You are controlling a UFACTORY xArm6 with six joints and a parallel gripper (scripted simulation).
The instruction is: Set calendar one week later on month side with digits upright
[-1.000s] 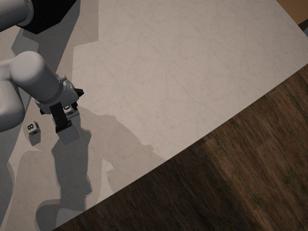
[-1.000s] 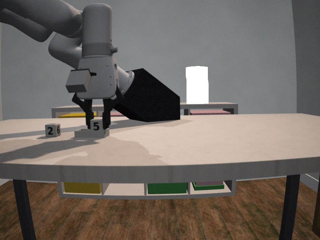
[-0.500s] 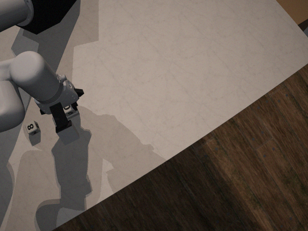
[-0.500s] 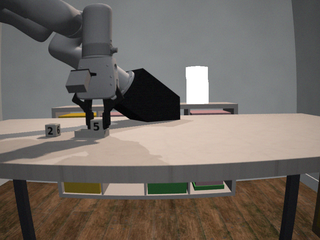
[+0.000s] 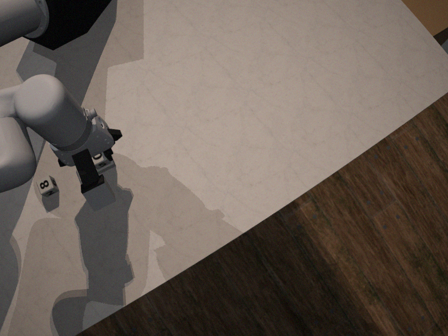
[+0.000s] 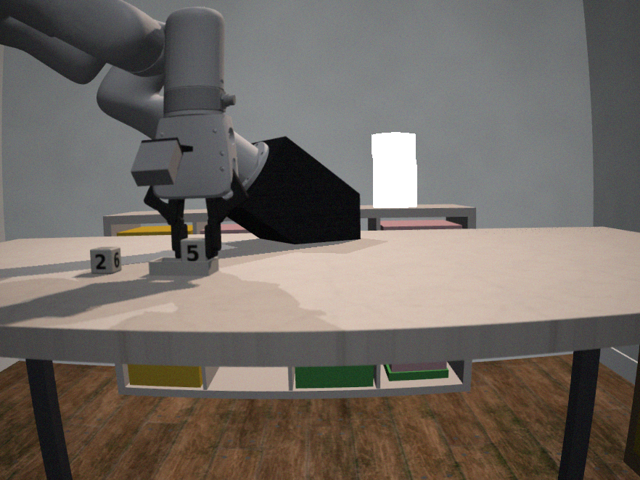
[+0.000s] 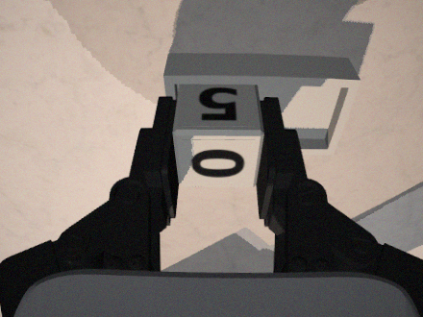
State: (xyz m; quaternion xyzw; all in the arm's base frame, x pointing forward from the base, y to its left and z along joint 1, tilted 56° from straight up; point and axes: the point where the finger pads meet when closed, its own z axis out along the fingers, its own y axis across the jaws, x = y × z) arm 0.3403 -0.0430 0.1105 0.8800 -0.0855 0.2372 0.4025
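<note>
Right now my hand is 3 cm above the grey tray, 2 cm to the left of it and 1 cm past it. The rest, counted from my hand: white cube: 12 cm to the right, 5 cm behind, 2 cm below.
</note>
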